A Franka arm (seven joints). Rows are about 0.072 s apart.
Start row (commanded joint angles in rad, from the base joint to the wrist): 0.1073, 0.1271, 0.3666, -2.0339, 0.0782, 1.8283, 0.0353
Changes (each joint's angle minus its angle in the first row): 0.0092, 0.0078, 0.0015, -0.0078, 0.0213, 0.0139, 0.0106; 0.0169, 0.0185, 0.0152, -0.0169, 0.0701, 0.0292, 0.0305; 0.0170, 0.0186, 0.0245, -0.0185, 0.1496, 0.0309, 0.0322; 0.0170, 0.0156, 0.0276, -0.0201, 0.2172, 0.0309, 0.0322; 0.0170, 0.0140, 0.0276, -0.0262, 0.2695, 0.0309, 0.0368; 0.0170, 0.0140, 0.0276, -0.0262, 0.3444, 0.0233, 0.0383; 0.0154, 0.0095, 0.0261, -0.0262, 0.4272, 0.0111, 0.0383; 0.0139, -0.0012, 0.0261, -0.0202, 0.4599, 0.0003, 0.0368; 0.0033, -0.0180, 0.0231, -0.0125, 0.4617, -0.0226, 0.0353; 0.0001, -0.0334, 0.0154, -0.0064, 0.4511, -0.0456, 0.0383; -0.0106, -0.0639, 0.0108, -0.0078, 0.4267, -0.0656, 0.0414
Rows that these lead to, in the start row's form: 0.1165, 0.1349, 0.3681, -2.0417, 0.0995, 1.8422, 0.0459; 0.1242, 0.1456, 0.3818, -2.0508, 0.1483, 1.8575, 0.0658; 0.1243, 0.1457, 0.3911, -2.0524, 0.2278, 1.8592, 0.0675; 0.1243, 0.1427, 0.3942, -2.0540, 0.2954, 1.8592, 0.0675; 0.1243, 0.1411, 0.3942, -2.0601, 0.3477, 1.8592, 0.0721; 0.1243, 0.1411, 0.3942, -2.0601, 0.4226, 1.8516, 0.0736; 0.1227, 0.1366, 0.3927, -2.0601, 0.5054, 1.8394, 0.0736; 0.1212, 0.1259, 0.3927, -2.0541, 0.5381, 1.8286, 0.0721; 0.1106, 0.1091, 0.3897, -2.0464, 0.5399, 1.8057, 0.0706; 0.1074, 0.0937, 0.3820, -2.0403, 0.5293, 1.7827, 0.0736; 0.0967, 0.0632, 0.3774, -2.0417, 0.5049, 1.7627, 0.0767
